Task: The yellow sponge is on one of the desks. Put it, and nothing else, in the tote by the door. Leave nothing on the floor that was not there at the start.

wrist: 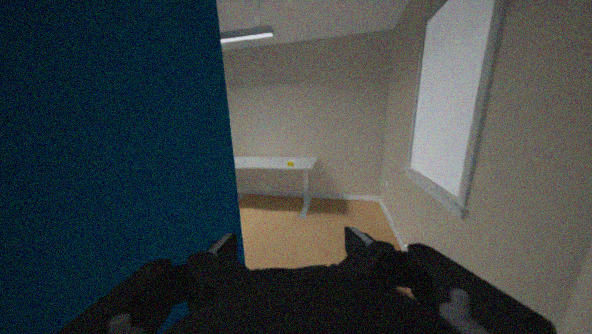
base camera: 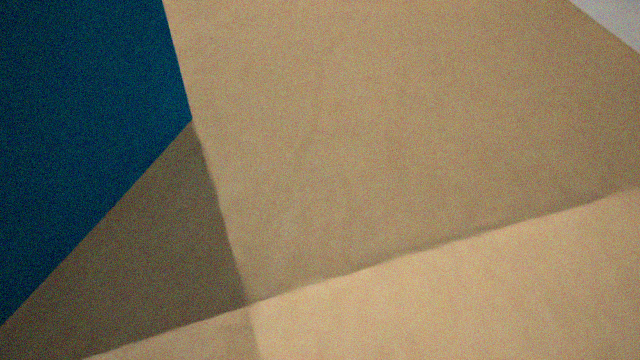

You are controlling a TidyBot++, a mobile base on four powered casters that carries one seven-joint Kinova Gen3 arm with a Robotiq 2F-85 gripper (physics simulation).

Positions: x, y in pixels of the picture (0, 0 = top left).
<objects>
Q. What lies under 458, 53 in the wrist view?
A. A window with slats.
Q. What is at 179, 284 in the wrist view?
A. My gripper.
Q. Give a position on a white desk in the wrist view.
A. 304, 163
</objects>
